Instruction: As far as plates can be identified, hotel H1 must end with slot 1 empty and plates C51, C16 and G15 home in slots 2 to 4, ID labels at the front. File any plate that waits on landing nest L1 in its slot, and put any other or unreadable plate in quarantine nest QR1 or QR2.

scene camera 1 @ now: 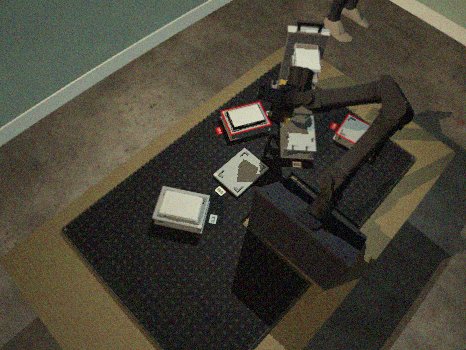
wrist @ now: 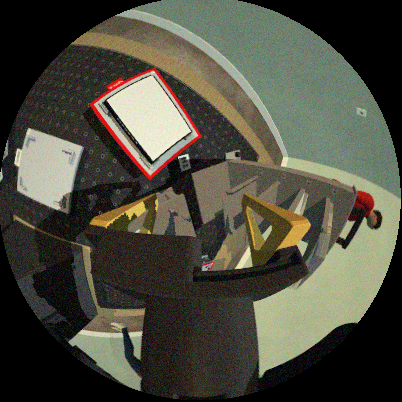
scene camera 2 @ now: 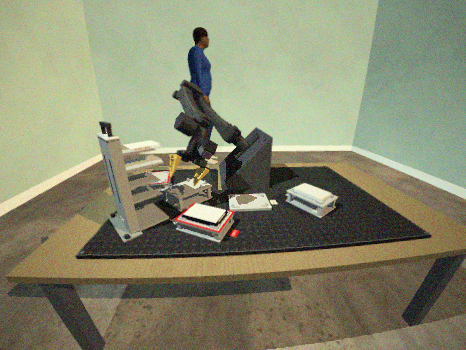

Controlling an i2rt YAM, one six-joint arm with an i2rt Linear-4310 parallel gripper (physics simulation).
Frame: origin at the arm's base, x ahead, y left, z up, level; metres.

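Seen in the pictures: gripper, fingertip midpoint: point(wrist: 199, 198) point(scene camera 2: 182, 181); arm's base at its link origin: point(scene camera 1: 314, 217) point(scene camera 2: 245, 148).
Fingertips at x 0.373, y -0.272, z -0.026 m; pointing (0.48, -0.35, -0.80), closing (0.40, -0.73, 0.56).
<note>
Offsets run from my fingertips to a thing's top centre. "pt": to the spot under its first point.
My gripper point(scene camera 1: 284, 102) point(scene camera 2: 184, 181) point(wrist: 199, 198) is open and empty, beside hotel H1 point(scene camera 1: 288, 46) point(scene camera 2: 118, 182) point(wrist: 265, 173). A white plate {dx +0.010, dy -0.132, dz +0.138 m} point(scene camera 1: 307, 59) point(scene camera 2: 142, 146) shows at the top of the hotel; the arm and shelves partly hide the lower slots. A white-topped plate with a black rim {dx +0.081, dy +0.081, dz -0.076 m} point(scene camera 1: 246, 116) point(scene camera 2: 205, 213) point(wrist: 149, 117) sits on a red-edged quarantine nest. Another red-edged nest {dx -0.270, dy -0.189, dz -0.085 m} point(scene camera 1: 350, 131) point(scene camera 2: 161, 176) is partly hidden. A white plate {dx -0.032, dy +0.502, dz -0.066 m} point(scene camera 1: 181, 205) point(scene camera 2: 309, 193) sits on the raised nest at the mat's other side, seemingly L1. Plate IDs are unreadable.
A raised grey nest {pt dx -0.158, dy +0.043, dz -0.126 m} point(scene camera 1: 298, 155) point(scene camera 2: 189, 198) stands close beside the gripper and hotel. A low flat white stand point(scene camera 1: 230, 175) point(scene camera 2: 265, 203) point(wrist: 46, 170) lies between the nests. The arm's dark base point(scene camera 1: 300, 240) point(scene camera 2: 250, 162) stands behind. A person point(scene camera 2: 199, 65) stands beyond the table.
</note>
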